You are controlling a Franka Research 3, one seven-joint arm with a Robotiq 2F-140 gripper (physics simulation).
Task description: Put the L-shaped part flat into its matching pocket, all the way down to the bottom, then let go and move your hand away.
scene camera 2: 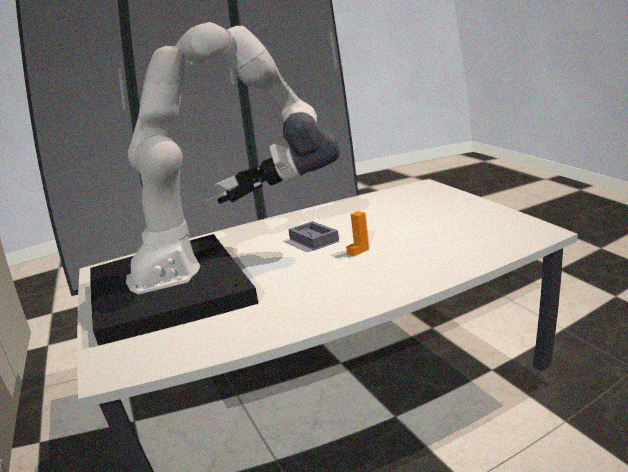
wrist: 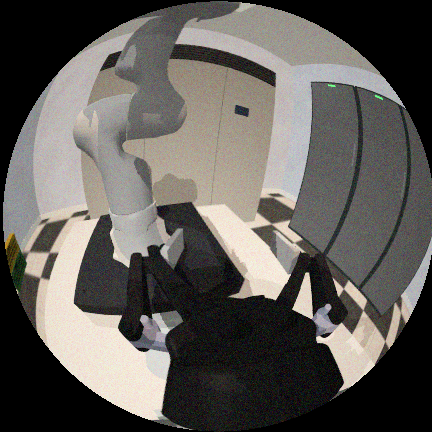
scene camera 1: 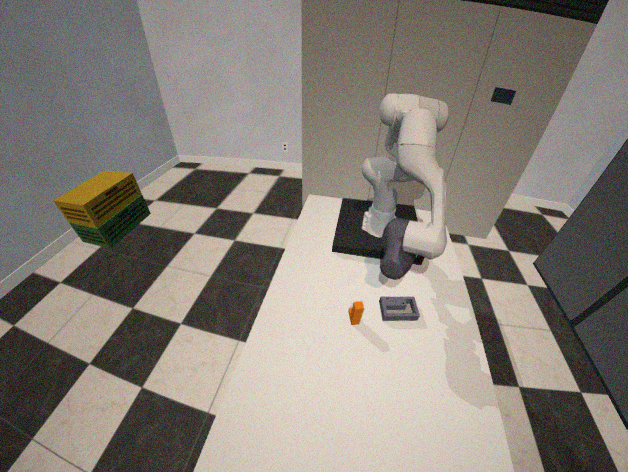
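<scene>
You can see my gripper in the wrist view and in scene camera 2, but in scene camera 1 it is hidden by my arm. On my gripper, [wrist: 136,324] and [scene camera 2: 255,179] are the same spot.
</scene>
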